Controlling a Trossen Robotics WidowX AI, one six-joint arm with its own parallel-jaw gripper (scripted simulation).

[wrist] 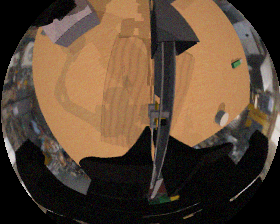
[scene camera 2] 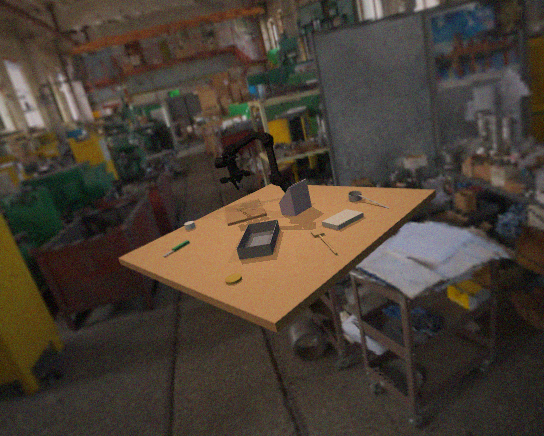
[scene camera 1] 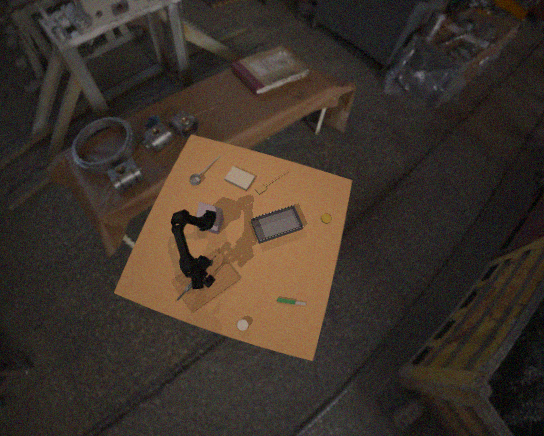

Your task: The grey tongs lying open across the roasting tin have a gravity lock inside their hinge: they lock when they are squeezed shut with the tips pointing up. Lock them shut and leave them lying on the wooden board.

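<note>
Gripper (wrist: 150, 129). Wooden board (scene camera 1: 225, 275), (wrist: 129, 83). Roasting tin (scene camera 2: 259, 239).
</note>
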